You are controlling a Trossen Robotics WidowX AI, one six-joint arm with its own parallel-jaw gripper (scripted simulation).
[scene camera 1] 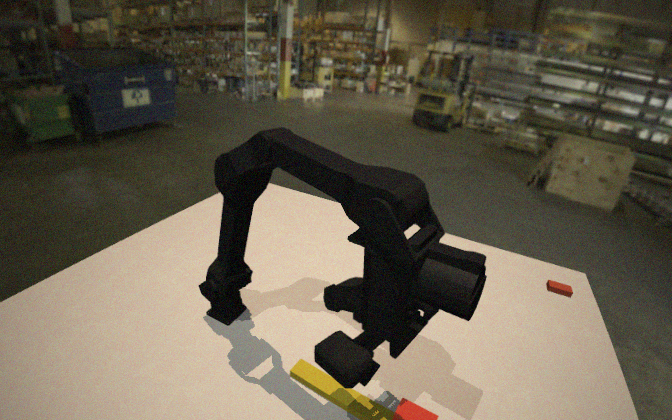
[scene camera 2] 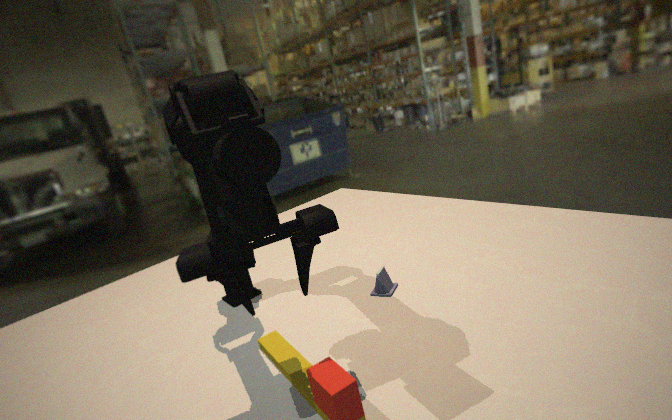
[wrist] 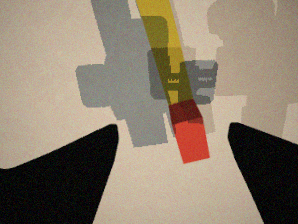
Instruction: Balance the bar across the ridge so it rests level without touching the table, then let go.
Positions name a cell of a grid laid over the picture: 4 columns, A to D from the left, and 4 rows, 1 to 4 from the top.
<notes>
My gripper (scene camera 2: B3) is open, holding nothing.
My gripper also shows in scene camera 1 (scene camera 1: C4) and in the wrist view (wrist: C3).
</notes>
